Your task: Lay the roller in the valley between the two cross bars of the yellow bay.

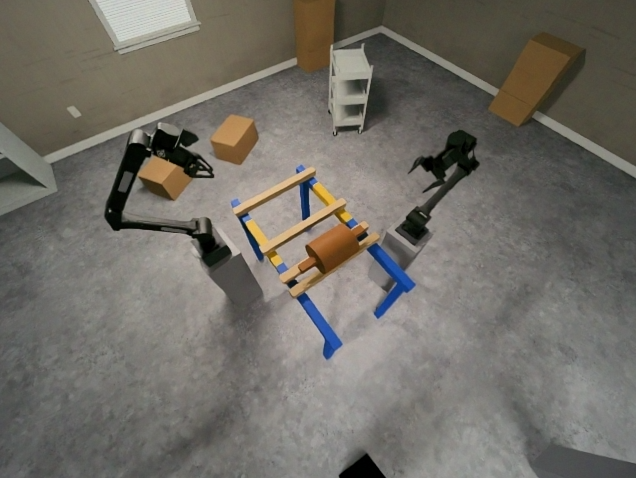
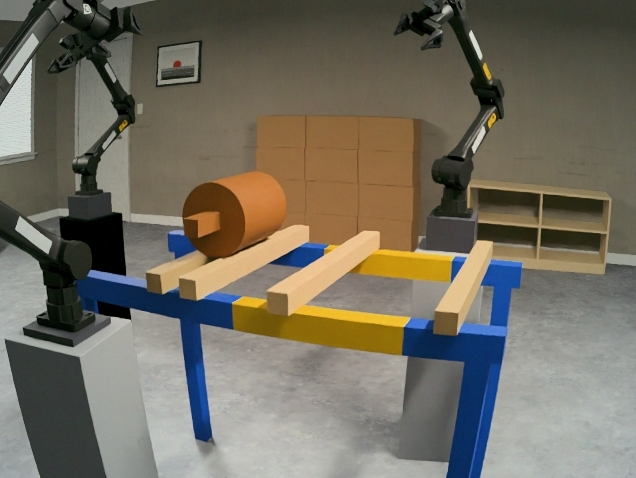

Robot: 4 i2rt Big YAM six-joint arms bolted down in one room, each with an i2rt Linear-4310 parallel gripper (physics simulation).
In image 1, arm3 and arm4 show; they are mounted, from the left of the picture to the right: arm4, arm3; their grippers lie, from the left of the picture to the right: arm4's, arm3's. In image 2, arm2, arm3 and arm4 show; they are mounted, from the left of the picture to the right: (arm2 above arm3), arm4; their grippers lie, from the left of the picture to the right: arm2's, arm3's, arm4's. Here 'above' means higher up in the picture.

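The orange-brown roller (image 1: 333, 247) (image 2: 262, 210) rests on two close-set cross bars at the blue part of the frame. One wooden bar (image 1: 304, 226) (image 2: 323, 272) crosses the yellow rails (image 1: 257, 232) (image 2: 318, 326). Another bar (image 1: 275, 192) (image 2: 464, 287) lies on blue just past them, with a wide gap between these two. Arm4's gripper (image 1: 204, 156) (image 2: 417, 34) is open, high beside the frame. Arm3's gripper (image 1: 417, 181) is open and raised on the other side. Arm2's gripper (image 2: 71, 48) is far from the roller; overlapping parts hide its finger state. Arm1's gripper does not show.
Arm4's pedestal (image 1: 236, 280) and arm3's pedestal (image 2: 120, 390) flank the blue legs. Cardboard boxes (image 1: 233, 138) and a white cart (image 1: 352, 64) stand beyond. Stacked cartons (image 2: 331, 164) and a wooden shelf (image 2: 539, 193) are at the back wall.
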